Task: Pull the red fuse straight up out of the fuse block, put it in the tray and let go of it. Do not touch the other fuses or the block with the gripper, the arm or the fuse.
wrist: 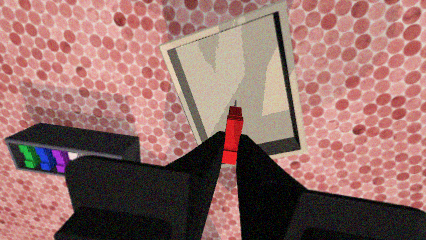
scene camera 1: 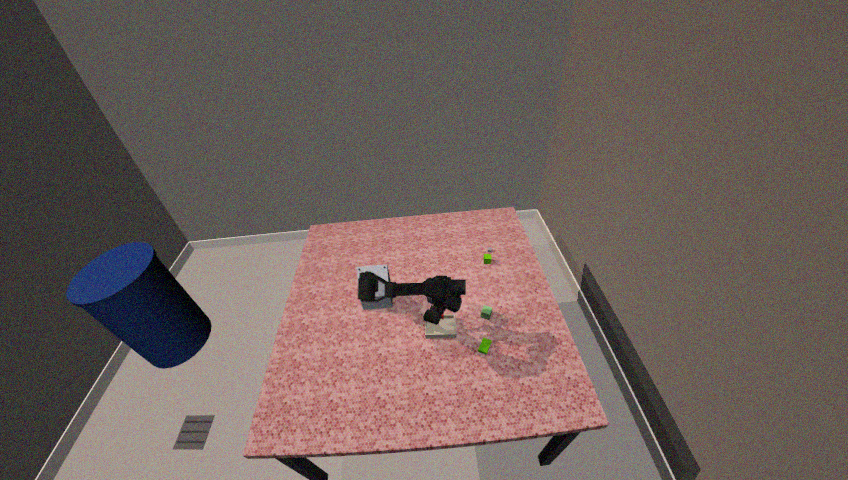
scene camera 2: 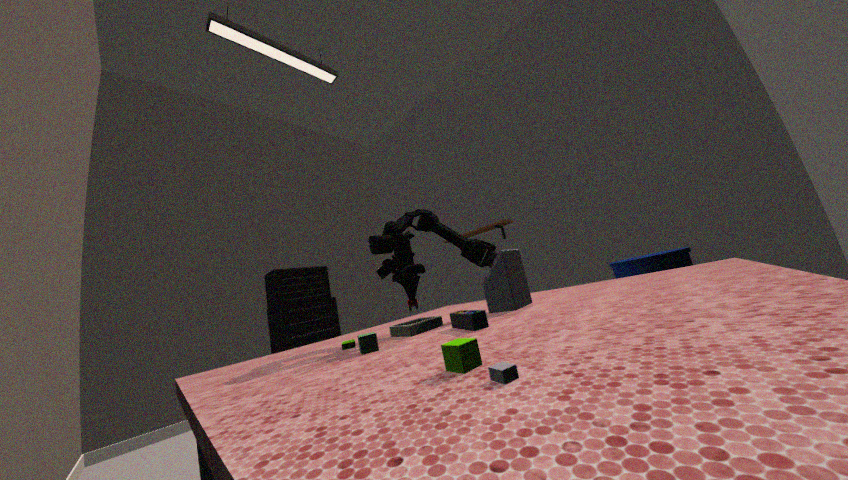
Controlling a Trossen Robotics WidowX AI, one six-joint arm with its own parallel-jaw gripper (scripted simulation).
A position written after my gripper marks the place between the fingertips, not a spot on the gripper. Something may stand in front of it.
My gripper [scene camera 2: 412,300] holds a red fuse [wrist: 234,124]. Also in view: a tray [wrist: 249,58].
My gripper shows as well in the wrist view [wrist: 231,139].
